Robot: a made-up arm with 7 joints.
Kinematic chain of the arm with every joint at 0, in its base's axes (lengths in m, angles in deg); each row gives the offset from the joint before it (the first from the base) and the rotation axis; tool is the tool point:
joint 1: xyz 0 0 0.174 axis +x
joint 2: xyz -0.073 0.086 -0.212 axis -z
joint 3: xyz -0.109 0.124 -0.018 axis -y
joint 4: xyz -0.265 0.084 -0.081 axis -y
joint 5: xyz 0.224 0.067 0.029 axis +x
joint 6: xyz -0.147 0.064 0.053 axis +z
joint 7: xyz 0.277 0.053 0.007 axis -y
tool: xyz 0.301 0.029 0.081
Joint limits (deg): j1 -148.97..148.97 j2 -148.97..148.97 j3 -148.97..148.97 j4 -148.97..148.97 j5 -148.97..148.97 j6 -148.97..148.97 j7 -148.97..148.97
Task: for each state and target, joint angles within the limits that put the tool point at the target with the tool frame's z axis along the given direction. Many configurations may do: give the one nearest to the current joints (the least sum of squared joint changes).
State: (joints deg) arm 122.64 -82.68 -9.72 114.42 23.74 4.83 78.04
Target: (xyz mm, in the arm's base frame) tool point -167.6 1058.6 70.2 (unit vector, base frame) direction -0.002 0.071 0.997
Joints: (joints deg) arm 138.94 -105.07 21.68 136.14 14.15 1.54 57.17
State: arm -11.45 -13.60 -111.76 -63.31 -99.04 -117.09 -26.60
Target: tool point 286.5 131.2 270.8 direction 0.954 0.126 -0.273
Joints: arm -36.99 22.07 -106.87 -23.34 -56.27 -148.97 -27.66
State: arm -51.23 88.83 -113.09 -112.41 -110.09 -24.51 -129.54
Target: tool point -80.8 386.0 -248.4 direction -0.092 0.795 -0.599
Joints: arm -73.33 84.86 -114.89 -115.19 -136.56 -8.84 -100.85
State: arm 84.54 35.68 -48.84 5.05 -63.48 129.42 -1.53
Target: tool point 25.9 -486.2 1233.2 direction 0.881 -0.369 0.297
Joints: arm 131.35 65.02 -33.67 -21.21 -67.63 104.30 -22.73
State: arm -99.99 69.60 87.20 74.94 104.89 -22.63 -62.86
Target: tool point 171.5 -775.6 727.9 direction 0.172 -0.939 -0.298
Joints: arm -119.40 116.97 132.42 100.53 138.09 0.92 -75.97
